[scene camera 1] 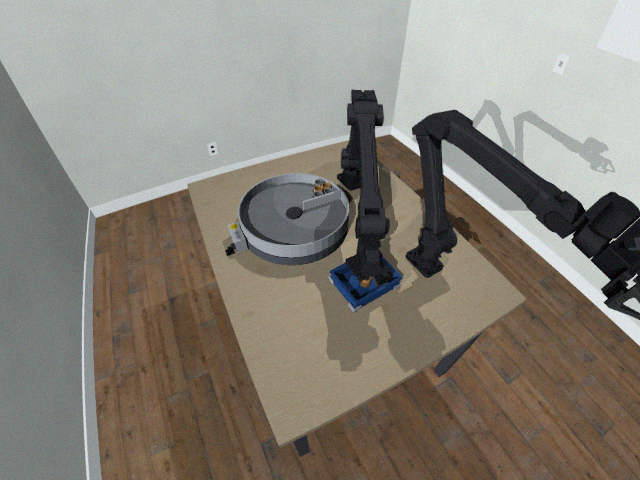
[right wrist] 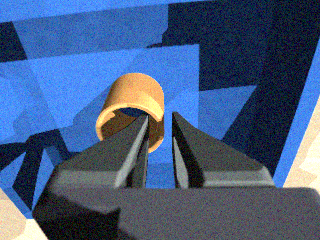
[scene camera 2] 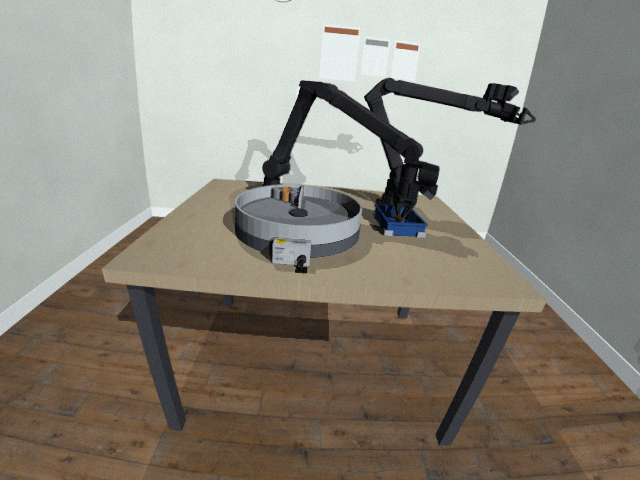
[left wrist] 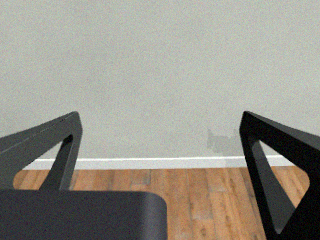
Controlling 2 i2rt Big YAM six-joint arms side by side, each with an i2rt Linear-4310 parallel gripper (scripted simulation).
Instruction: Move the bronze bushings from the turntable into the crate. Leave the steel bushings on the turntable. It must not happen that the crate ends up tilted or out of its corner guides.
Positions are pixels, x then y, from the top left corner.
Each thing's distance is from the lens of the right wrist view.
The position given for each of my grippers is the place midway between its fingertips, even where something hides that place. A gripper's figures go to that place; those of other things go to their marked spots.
my right gripper (right wrist: 160, 120): 13 cm
blue crate (right wrist: 239, 78): 15 cm
bronze bushing (right wrist: 135, 90): 12 cm
The marked spots on the bronze bushing and the blue crate are 7 cm apart.
